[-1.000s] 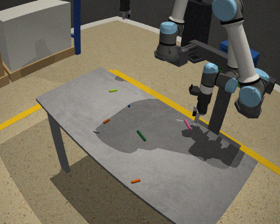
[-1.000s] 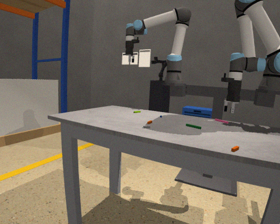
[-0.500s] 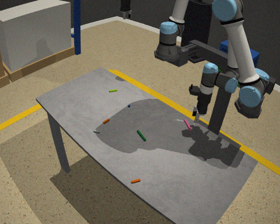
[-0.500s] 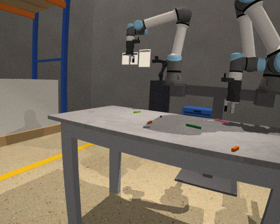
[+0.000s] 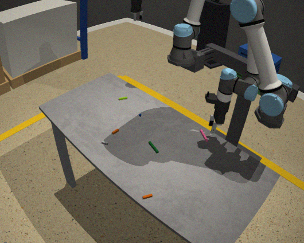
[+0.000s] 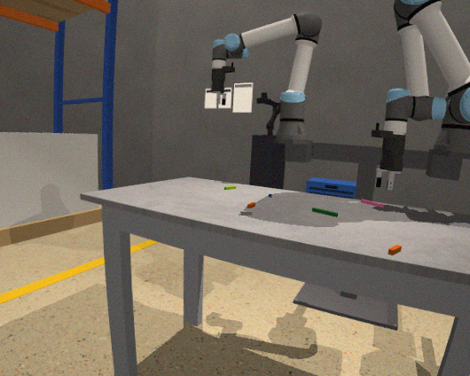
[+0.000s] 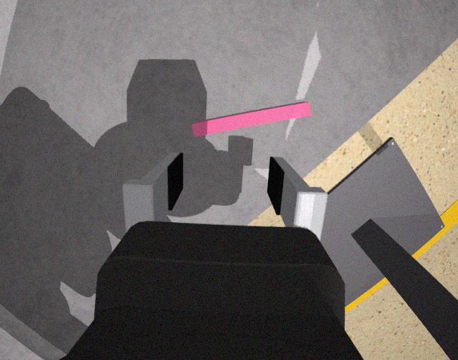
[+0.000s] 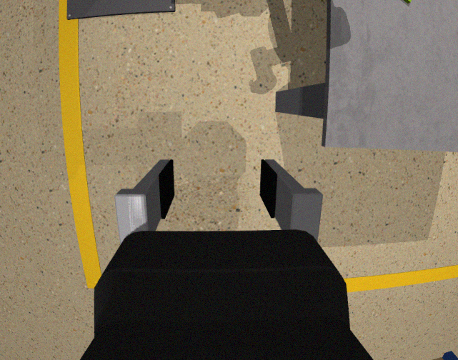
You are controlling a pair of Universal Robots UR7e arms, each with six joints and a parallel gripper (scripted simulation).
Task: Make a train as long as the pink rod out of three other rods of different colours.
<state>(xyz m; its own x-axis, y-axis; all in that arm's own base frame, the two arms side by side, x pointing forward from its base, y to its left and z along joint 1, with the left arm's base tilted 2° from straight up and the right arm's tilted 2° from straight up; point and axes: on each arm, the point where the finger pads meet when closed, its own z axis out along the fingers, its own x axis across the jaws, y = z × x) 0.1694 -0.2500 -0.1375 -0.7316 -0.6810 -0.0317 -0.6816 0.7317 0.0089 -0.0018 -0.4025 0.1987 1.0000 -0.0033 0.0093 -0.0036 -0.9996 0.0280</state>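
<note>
The pink rod lies 10 mm ahead of my left hand, 30 mm to the right of it and 80 mm below it. Round my left hand: blue rod (190 mm ahead, 350 mm to the right, 80 mm below); then green rod (280 mm ahead, 110 mm to the right, 80 mm below); then grey rod (470 mm ahead, 270 mm to the right, 80 mm below).
</note>
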